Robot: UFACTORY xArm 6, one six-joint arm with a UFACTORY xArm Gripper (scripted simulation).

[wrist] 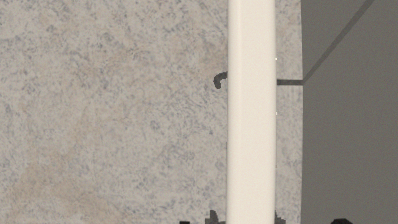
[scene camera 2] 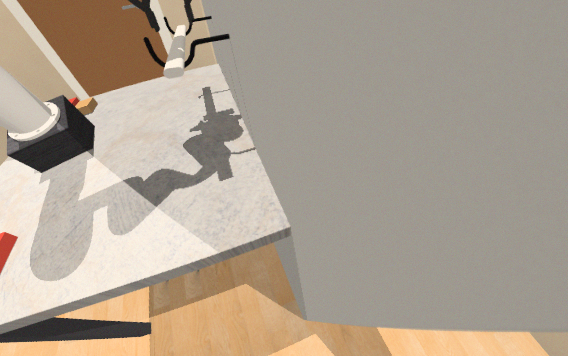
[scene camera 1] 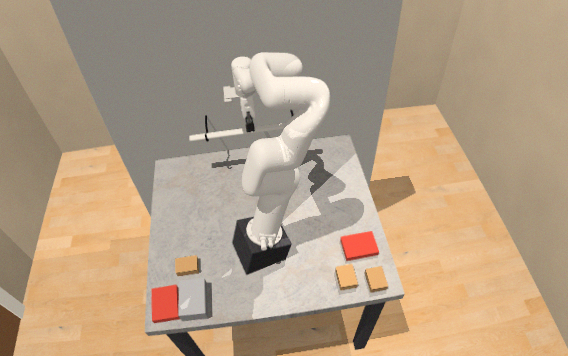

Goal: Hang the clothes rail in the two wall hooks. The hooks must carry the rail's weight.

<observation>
I see a clothes rail [scene camera 2: 174,67] and a grey wall [scene camera 2: 412,155].
The clothes rail is seen too in the wrist view [wrist: 251,39]. The grey wall shows as well in the wrist view [wrist: 342,55] and in scene camera 1 [scene camera 1: 153,78].
</observation>
